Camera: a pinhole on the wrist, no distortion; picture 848 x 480 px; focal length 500.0 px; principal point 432.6 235.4 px. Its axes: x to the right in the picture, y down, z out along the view. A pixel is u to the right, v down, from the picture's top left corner.
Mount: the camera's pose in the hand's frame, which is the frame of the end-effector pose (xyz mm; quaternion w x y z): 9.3 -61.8 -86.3 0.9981 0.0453 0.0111 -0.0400
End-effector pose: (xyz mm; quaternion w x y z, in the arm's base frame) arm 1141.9 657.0 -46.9 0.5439 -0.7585 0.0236 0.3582
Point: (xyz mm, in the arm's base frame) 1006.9 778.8 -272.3
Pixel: outside the picture
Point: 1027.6 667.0 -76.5
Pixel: outside the picture
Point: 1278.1 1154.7 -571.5
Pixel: outside the picture
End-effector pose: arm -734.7 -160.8 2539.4 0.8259 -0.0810 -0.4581 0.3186
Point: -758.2 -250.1 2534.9
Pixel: 92 273
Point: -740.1 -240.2 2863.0
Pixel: 718 77
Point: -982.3 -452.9 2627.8
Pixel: 150 138
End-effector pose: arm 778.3 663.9 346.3 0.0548 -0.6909 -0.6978 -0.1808
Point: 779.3 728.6 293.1
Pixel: 518 460
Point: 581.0 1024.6 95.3
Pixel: 740 87
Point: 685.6 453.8 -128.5
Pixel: 26 125
